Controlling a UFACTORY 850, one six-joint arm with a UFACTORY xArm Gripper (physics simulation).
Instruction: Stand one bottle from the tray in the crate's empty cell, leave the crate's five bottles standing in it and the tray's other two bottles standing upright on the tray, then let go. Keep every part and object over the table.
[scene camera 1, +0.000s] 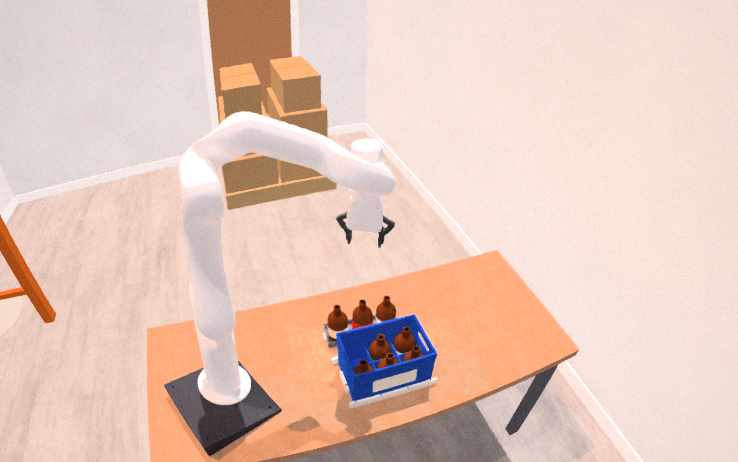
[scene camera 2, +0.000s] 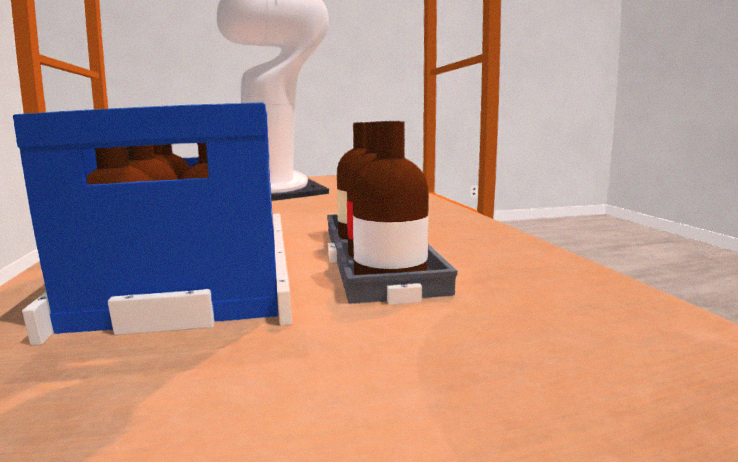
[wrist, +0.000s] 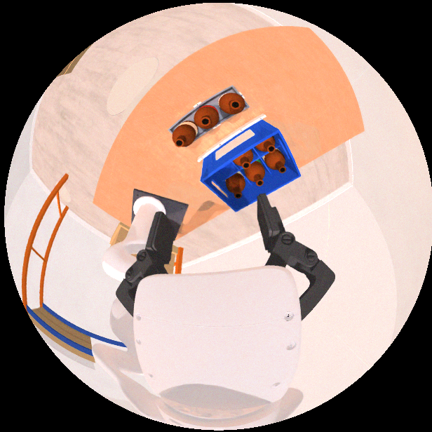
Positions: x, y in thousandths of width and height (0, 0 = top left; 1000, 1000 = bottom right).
A white-label bottle (scene camera 2: 529, 421): 38 cm from the lens. A cream-label bottle (scene camera 2: 487, 278) is 58 cm from the lens. A red-label bottle (scene camera 2: 503, 276) is 49 cm from the lens. A cream-label bottle (scene camera 2: 154, 360): 40 cm from the lens. The marked spots on the red-label bottle and the white-label bottle are 13 cm apart.
